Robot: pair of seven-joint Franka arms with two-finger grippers.
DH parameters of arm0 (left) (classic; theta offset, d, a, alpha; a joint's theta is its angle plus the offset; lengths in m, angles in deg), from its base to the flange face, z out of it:
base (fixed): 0 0 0 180
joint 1: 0 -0.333 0 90
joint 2: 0 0 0 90
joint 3: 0 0.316 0.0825 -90
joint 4: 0 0 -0.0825 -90
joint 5: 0 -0.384 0 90
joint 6: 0 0 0.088 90
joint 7: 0 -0.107 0 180
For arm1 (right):
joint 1: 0 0.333 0 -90
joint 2: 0 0 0 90
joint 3: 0 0.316 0.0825 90
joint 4: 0 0 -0.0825 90
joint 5: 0 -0.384 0 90
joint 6: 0 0 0.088 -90
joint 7: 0 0.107 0 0
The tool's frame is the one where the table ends.
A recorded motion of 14 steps. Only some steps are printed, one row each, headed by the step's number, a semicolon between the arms.
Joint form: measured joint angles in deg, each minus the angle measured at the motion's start. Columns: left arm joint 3, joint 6, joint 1, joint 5, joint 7, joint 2, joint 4; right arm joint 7, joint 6, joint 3, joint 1, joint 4, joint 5, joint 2.
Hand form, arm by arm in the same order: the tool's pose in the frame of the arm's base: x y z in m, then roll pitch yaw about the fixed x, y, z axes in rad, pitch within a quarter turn. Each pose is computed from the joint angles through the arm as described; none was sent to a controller.
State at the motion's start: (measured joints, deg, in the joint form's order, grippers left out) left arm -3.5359 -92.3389 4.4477 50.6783 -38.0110 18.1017 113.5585; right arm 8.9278 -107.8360 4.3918 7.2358 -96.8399 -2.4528 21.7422
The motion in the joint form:
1: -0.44 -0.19 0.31 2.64 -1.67 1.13 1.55; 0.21 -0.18 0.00 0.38 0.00 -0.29 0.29
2: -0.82 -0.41 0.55 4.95 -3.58 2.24 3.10; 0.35 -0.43 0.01 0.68 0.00 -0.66 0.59
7: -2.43 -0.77 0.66 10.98 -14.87 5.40 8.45; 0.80 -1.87 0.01 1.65 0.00 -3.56 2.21
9: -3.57 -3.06 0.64 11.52 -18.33 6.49 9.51; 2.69 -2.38 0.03 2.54 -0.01 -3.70 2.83
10: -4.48 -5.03 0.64 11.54 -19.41 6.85 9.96; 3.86 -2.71 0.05 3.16 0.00 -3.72 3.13
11: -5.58 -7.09 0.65 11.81 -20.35 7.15 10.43; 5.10 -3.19 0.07 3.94 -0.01 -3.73 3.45
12: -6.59 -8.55 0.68 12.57 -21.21 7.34 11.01; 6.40 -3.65 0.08 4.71 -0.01 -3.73 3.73
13: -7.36 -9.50 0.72 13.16 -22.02 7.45 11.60; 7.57 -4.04 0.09 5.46 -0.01 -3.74 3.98
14: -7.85 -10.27 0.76 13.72 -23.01 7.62 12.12; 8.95 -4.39 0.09 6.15 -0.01 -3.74 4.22
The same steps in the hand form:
1: 0.5193 -0.1623 0.2884 2.0313 0.1484 -0.5186; 0.6236 0.1318 0.3610 -3.1009 0.1981 0.0321
2: 0.5103 -0.1691 0.2712 1.9851 0.1494 -0.5195; 0.6235 0.1358 0.3580 -3.0956 0.2002 0.0328
7: 0.4746 -0.1849 0.2203 1.8524 0.0741 -0.5466; 0.6239 0.1504 0.3419 -3.0530 0.2131 0.0230
9: 0.4668 -0.1910 0.2048 1.8581 0.0389 -0.5537; 0.6225 0.1605 0.3355 -3.0582 0.2186 0.0033
10: 0.4637 -0.1958 0.1984 1.8756 0.0254 -0.5562; 0.6215 0.1676 0.3326 -3.0620 0.2197 -0.0071
11: 0.4603 -0.2023 0.1928 1.8916 0.0121 -0.5574; 0.6200 0.1764 0.3295 -3.0659 0.2190 -0.0162
12: 0.4559 -0.2091 0.1887 1.8954 0.0015 -0.5555; 0.6185 0.1849 0.3269 -3.0701 0.2177 -0.0266
13: 0.4511 -0.2143 0.1853 1.8955 -0.0065 -0.5568; 0.6168 0.1933 0.3245 -3.0737 0.2169 -0.0350
14: 0.4471 -0.2175 0.1816 1.8952 -0.0161 -0.5566; 0.6151 0.2008 0.3223 -3.0784 0.2167 -0.0482

